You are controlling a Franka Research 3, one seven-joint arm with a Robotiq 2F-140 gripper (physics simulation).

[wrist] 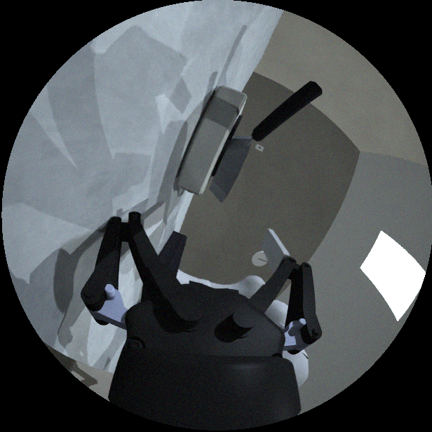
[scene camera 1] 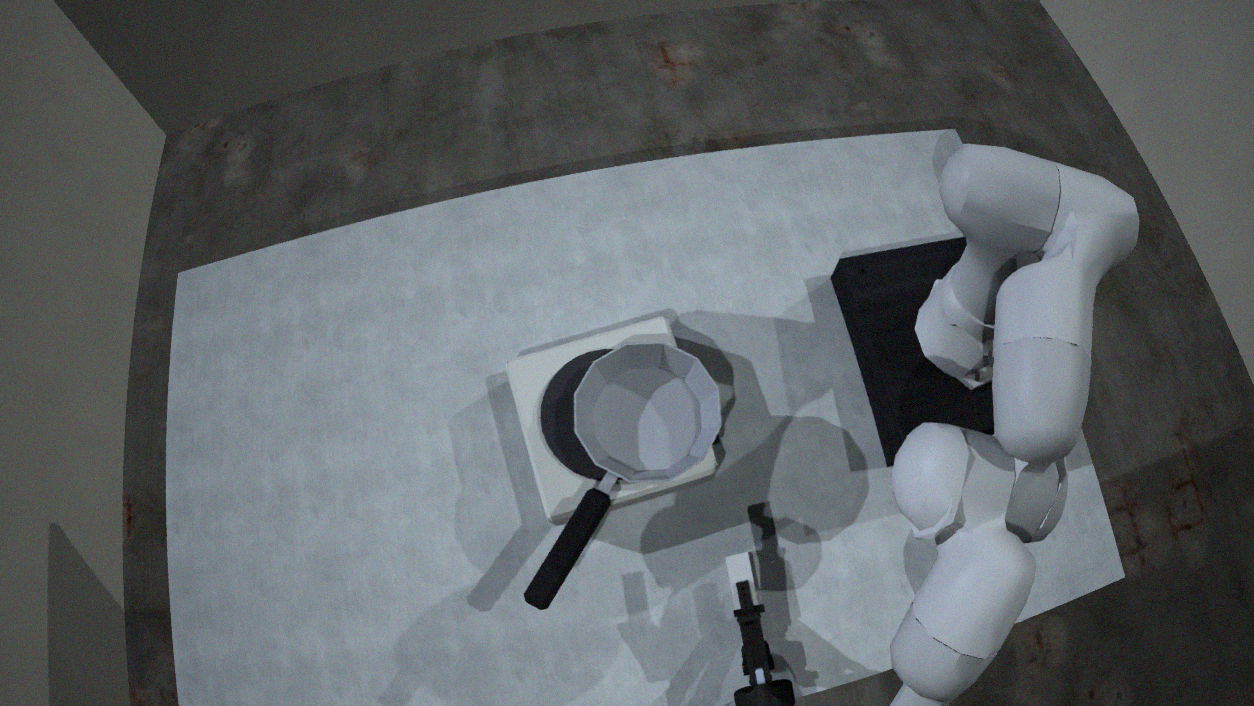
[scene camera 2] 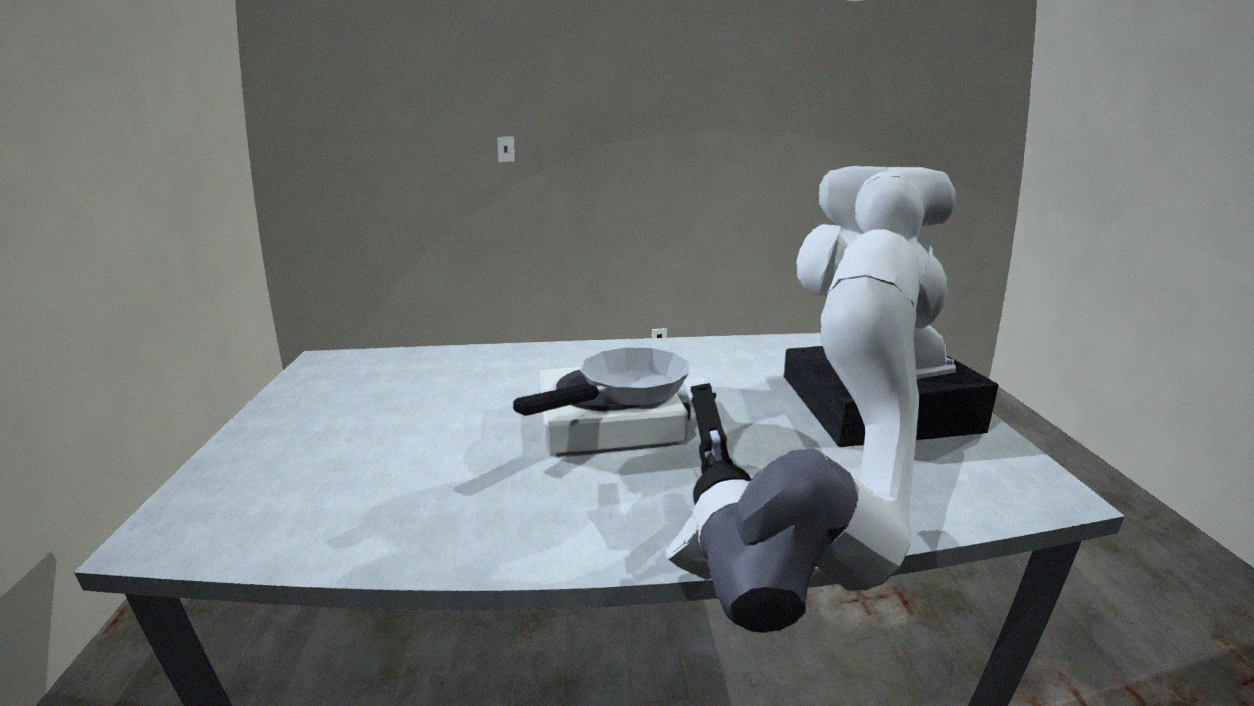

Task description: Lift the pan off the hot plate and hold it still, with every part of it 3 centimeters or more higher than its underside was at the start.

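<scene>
The grey pan (scene camera 1: pixel 649 412) (scene camera 2: pixel 636 377) (wrist: pixel 232 167) rests on the cream hot plate (scene camera 1: pixel 531 394) (scene camera 2: pixel 614 431) (wrist: pixel 202 155), off-centre to the right, so the dark burner disc (scene camera 1: pixel 557 420) shows at its left. Its black handle (scene camera 1: pixel 568 548) (scene camera 2: pixel 555 399) (wrist: pixel 287 111) points to the front left, past the plate's edge, above the table. My gripper (scene camera 1: pixel 742 574) (scene camera 2: pixel 702 392) (wrist: pixel 215 224) is open and empty, in front and to the right of the hot plate. It points roughly level toward the back, fingers one above the other, apart from pan and handle.
The white arm (scene camera 1: pixel 1039 385) (scene camera 2: pixel 868 350) comes in from the right, where its black base block (scene camera 1: pixel 886 350) (scene camera 2: pixel 938 410) stands on the grey table (scene camera 1: pixel 351 394) (scene camera 2: pixel 351 456). The dark wrist housing (scene camera 2: pixel 772 543) hangs near the table's front edge. Walls stand around the table.
</scene>
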